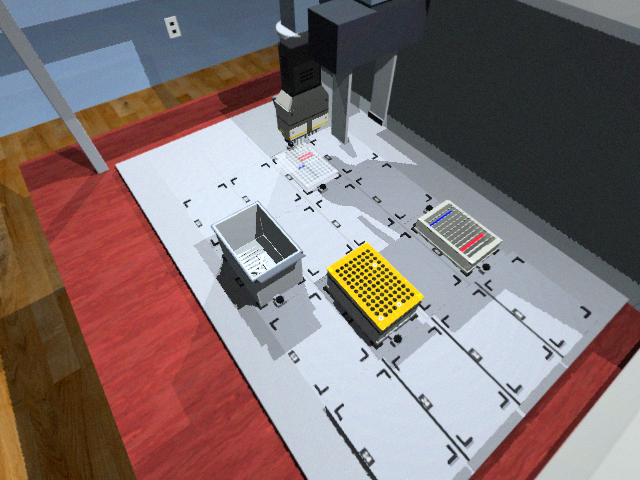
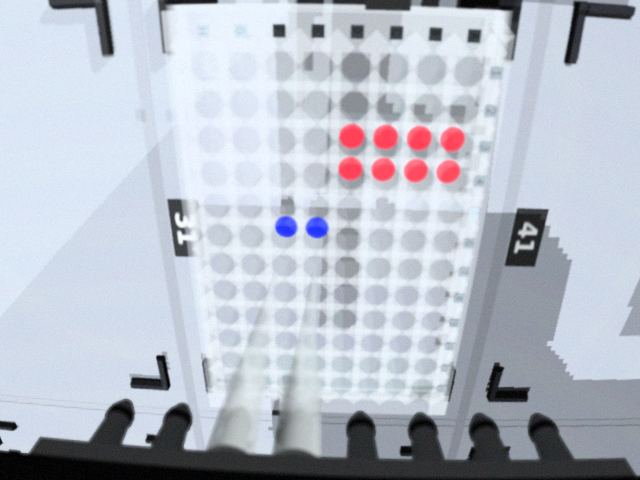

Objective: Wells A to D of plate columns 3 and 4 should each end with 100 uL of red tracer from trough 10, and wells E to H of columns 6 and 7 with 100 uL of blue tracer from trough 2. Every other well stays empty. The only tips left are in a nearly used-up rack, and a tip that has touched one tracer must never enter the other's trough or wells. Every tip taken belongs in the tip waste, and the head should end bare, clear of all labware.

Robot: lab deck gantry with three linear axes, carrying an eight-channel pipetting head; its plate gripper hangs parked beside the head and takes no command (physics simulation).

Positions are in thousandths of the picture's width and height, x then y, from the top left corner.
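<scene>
There's a dark wall panel (image 1: 826,230) here, and it's 70 cm from the lens.
</scene>
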